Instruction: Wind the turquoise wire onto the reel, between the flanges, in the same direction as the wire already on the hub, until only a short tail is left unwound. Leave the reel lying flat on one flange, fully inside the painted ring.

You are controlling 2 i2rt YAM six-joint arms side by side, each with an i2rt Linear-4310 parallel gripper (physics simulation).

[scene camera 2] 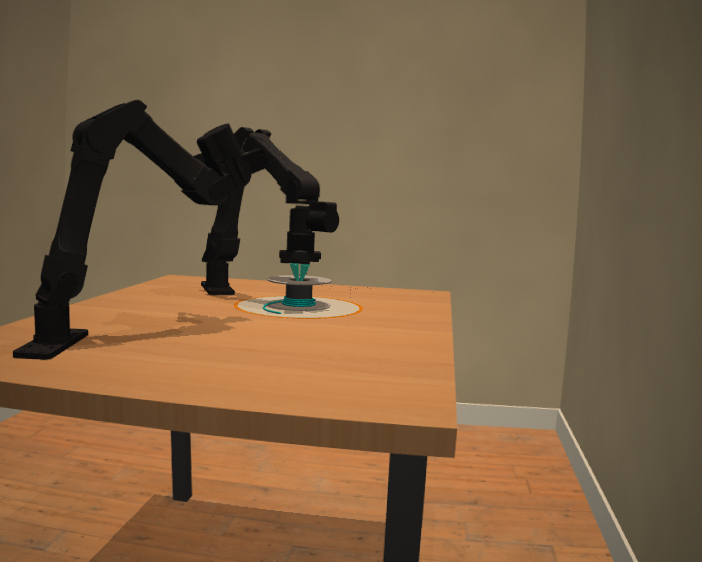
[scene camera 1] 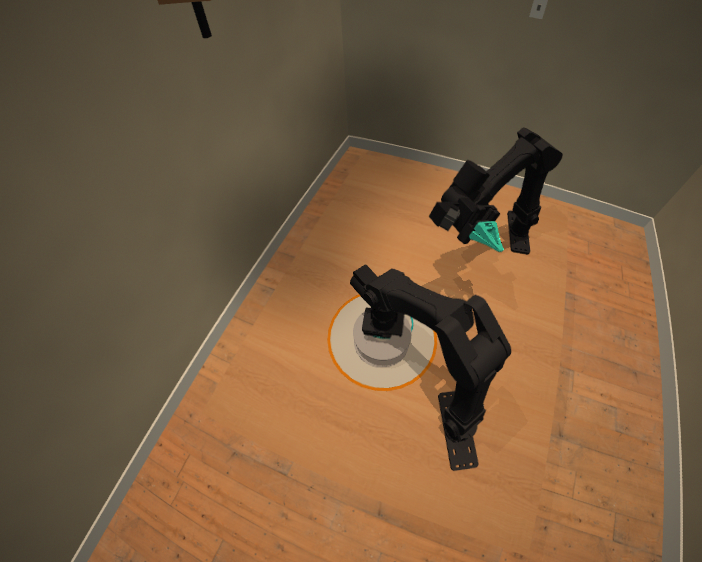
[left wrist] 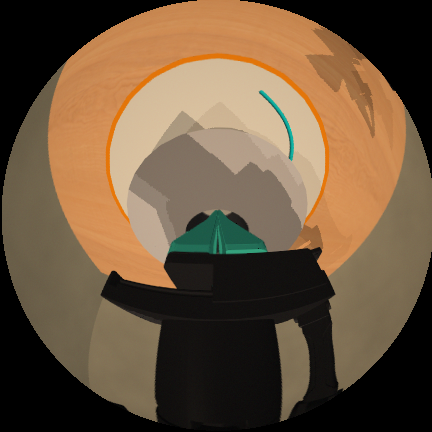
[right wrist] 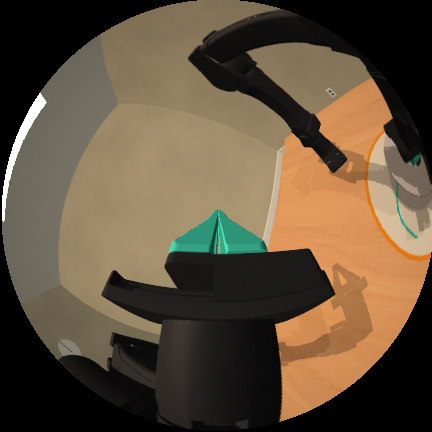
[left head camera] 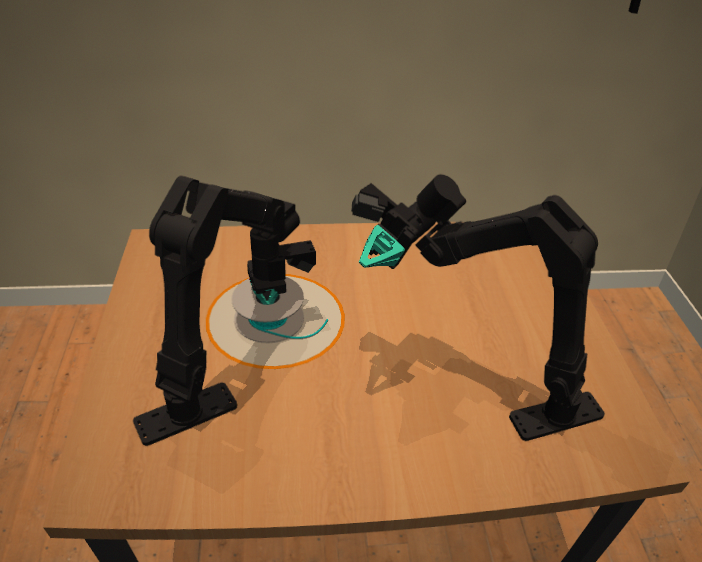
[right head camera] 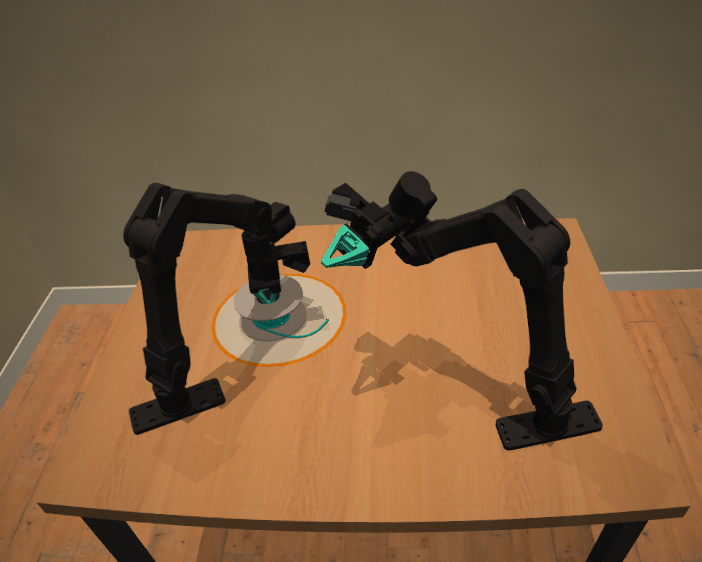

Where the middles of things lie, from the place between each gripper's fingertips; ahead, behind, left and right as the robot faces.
Labels:
Right now the grey reel (scene camera 1: pixel 376 353) is right at my left hand.
Now: the grey reel 200 mm ahead of my right hand, 190 mm to the left of it and 280 mm below it.

